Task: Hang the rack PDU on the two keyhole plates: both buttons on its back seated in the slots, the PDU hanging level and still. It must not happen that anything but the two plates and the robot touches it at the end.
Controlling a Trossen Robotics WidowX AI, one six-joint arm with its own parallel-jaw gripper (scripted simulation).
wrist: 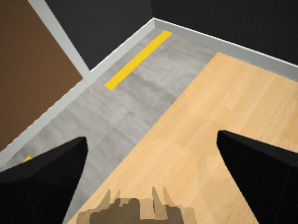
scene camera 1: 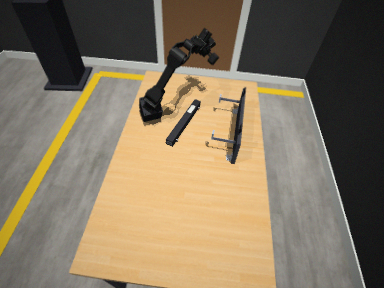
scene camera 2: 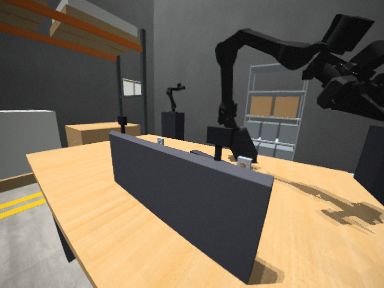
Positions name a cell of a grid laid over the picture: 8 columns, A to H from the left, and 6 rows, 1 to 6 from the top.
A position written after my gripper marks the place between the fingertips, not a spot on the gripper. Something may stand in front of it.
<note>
I see my gripper (wrist: E4) and an upright dark panel (scene camera 2: E5).
</note>
